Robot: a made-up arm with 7 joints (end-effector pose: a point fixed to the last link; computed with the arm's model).
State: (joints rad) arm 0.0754 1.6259 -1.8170 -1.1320 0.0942 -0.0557 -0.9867
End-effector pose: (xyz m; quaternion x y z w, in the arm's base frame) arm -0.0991 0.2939 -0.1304 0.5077 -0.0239 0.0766 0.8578
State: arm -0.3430 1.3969 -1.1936 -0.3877 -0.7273 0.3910 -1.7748
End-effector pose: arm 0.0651 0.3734 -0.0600 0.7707 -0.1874 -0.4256 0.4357
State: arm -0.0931 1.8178 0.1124 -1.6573 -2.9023 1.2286 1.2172
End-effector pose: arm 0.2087 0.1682 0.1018 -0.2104 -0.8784 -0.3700 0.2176
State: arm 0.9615 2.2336 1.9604 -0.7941 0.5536 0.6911 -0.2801
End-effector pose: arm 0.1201 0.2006 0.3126 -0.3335 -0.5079 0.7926 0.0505
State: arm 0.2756 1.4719 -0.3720 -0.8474 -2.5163 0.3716 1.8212
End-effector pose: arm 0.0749 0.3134 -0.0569 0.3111 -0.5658 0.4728 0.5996
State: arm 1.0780 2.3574 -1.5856 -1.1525 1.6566 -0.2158 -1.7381
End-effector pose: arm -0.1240 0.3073 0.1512 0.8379 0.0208 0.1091 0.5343
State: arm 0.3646 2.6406 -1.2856 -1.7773 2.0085 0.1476 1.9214
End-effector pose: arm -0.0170 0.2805 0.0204 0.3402 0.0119 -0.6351 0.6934
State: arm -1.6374 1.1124 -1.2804 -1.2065 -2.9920 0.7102 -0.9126
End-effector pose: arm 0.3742 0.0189 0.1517 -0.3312 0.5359 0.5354 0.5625
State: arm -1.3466 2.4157 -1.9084 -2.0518 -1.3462 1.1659 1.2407
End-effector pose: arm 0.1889 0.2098 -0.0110 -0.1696 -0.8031 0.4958 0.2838
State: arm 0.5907 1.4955 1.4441 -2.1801 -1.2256 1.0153 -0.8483
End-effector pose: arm 0.1101 0.0855 0.2037 -0.2926 0.8587 -0.1716 0.3841
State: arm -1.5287 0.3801 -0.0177 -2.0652 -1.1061 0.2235 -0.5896
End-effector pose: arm 0.1290 -0.0866 0.2366 0.5855 0.7891 -0.1615 0.0918
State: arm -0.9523 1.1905 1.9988 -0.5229 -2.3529 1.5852 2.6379
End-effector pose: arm 0.2056 0.3137 -0.0146 0.4710 0.3673 0.1213 0.7928
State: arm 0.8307 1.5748 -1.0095 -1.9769 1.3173 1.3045 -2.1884
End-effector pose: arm -0.0803 0.0542 -0.1230 0.2806 0.5324 -0.0382 0.7977
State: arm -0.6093 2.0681 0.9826 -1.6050 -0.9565 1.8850 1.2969
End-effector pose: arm 0.0405 0.0677 0.2739 0.7851 0.2970 0.0650 0.5396
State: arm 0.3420 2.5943 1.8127 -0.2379 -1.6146 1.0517 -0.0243
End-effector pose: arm 0.0673 0.2414 0.3396 -0.1545 0.7049 -0.3905 0.5717
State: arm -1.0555 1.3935 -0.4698 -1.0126 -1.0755 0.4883 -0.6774
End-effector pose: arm 0.3143 0.2195 0.0982 0.3762 -0.8731 0.2873 0.1168
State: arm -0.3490 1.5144 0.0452 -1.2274 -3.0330 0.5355 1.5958
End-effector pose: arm 0.2159 0.2220 0.0835 0.0734 -0.9303 0.0890 0.3483
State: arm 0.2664 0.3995 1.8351 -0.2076 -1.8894 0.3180 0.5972
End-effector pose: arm -0.1143 0.1206 -0.2733 -0.3769 0.0438 -0.8809 0.2830
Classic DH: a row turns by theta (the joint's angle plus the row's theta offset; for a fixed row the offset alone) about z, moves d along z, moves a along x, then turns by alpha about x. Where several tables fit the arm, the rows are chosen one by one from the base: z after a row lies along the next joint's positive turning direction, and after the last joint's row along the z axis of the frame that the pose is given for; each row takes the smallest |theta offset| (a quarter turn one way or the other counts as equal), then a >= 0, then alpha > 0; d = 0 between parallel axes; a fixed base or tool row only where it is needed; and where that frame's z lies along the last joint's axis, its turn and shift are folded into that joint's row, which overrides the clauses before.
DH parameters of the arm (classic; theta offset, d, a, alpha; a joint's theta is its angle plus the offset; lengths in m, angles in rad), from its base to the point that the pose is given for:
base (fixed): 0 0.0682 0.0286 -1.2217
joint 1: 1.5708 0.0143 0.0261 1.5708
joint 2: 1.2217 -0.0337 -0.0279 -1.5708
joint 3: 1.5708 -0.1233 0.0105 1.5708
joint 4: 0 0.0027 0.0407 -1.5708
joint 5: 0 -0.252 -0.0069 1.5708
joint 6: 0 -0.0211 0.0273 -1.5708
joint 7: -0.9172 -0.008 -0.003 0.6584
tool (fixed): 0.6035 0.0286 0 0

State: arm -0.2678 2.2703 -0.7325 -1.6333 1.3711 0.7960 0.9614
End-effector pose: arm 0.1876 0.2311 0.0487 0.1239 0.0457 -0.9724 0.1924
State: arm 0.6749 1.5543 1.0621 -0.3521 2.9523 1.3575 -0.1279
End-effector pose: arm -0.1039 0.3679 0.0989 0.6538 -0.5218 -0.5463 0.0418
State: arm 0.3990 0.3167 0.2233 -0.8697 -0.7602 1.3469 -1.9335
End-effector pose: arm -0.0135 0.0892 -0.2681 0.7872 0.1560 0.1198 0.5845
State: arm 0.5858 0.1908 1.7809 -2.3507 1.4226 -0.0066 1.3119
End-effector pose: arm -0.0342 0.1644 0.1258 0.9604 -0.2014 -0.1925 0.0094
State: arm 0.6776 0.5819 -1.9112 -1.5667 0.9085 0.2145 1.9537
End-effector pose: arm -0.2302 -0.1159 -0.0924 -0.5543 -0.4300 -0.4470 0.5550
